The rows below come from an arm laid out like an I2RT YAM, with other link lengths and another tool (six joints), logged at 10 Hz.
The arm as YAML. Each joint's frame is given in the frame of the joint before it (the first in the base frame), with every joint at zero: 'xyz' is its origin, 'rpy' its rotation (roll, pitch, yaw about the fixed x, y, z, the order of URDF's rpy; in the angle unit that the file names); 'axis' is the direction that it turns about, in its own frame. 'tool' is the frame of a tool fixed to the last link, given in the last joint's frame.
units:
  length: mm
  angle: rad
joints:
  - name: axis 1
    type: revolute
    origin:
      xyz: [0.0, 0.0, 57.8]
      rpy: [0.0, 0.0, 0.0]
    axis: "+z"
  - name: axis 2
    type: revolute
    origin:
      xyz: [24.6, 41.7, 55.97]
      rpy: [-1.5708, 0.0, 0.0]
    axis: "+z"
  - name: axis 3
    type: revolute
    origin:
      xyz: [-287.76, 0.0, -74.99]
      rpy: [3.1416, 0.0, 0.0]
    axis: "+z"
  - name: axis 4
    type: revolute
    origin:
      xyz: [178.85, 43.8, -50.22]
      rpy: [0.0, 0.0, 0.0]
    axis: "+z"
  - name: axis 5
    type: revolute
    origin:
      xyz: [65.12, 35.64, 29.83]
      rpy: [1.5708, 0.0, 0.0]
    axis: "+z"
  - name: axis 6
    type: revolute
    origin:
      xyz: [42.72, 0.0, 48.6]
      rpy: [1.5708, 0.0, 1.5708]
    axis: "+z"
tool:
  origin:
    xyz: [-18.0, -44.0, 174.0]
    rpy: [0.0, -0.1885, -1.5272]
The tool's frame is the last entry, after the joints.
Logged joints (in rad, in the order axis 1, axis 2, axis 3, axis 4, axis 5, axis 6), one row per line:
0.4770, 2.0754, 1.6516, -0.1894, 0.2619, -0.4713
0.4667, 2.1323, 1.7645, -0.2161, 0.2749, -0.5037
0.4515, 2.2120, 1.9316, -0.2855, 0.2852, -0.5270
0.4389, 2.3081, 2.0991, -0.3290, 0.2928, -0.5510
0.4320, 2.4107, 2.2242, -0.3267, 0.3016, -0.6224
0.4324, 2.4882, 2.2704, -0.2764, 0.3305, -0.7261
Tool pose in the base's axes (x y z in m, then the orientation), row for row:
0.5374, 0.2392, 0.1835, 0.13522, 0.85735, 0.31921, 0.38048
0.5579, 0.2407, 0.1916, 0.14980, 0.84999, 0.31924, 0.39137
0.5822, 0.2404, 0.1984, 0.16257, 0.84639, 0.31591, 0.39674
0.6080, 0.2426, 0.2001, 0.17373, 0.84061, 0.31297, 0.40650
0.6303, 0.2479, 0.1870, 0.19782, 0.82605, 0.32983, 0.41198
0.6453, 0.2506, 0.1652, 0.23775, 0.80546, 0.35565, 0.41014
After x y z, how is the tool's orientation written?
As a quaternion, w x y z.
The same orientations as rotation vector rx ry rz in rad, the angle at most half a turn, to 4 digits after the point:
2.4837, 0.9247, 1.1022
2.4423, 0.9173, 1.1245
2.4147, 0.9013, 1.1319
2.3835, 0.8874, 1.1526
2.3118, 0.9231, 1.1530
2.2070, 0.9745, 1.1238

